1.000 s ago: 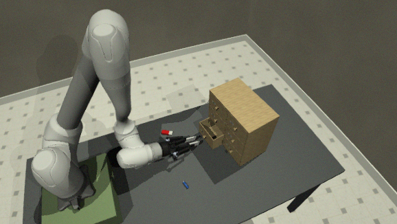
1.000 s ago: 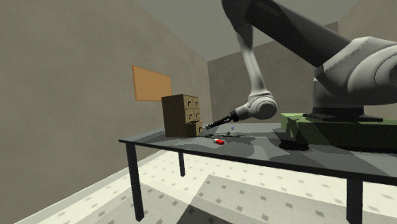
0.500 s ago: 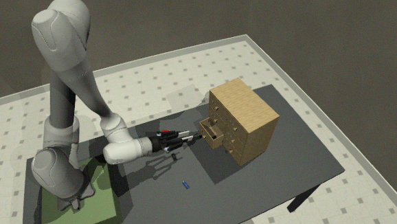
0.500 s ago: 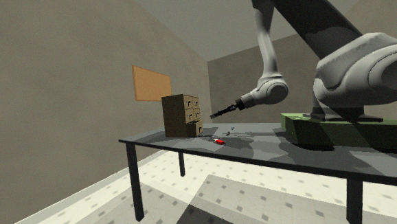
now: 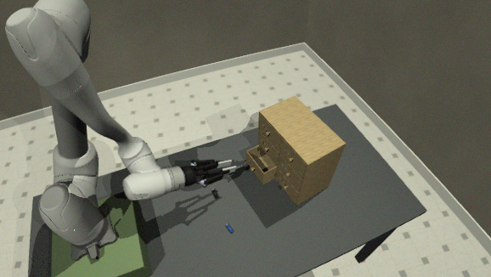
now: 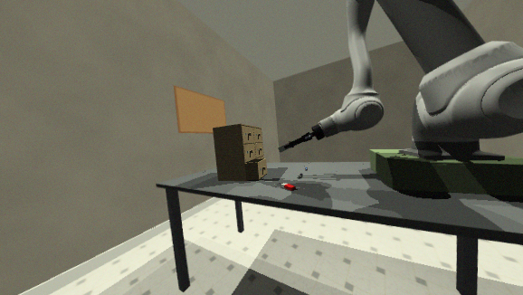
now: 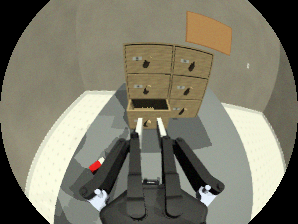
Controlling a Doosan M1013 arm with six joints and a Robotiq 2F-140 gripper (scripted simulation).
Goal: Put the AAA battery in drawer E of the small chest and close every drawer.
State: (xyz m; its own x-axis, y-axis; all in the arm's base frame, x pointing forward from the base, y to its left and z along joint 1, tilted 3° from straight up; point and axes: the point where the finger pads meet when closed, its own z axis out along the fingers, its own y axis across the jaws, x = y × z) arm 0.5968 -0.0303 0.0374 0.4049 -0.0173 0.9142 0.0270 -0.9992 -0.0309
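The AAA battery lies 180 mm to the right of my hand, 160 mm below it and 90 mm behind it. From my hand the other things lie so: red-and-white object (160 mm to the left, 160 mm below, 30 mm behind); then dark cylinder (160 mm below, 70 mm behind).
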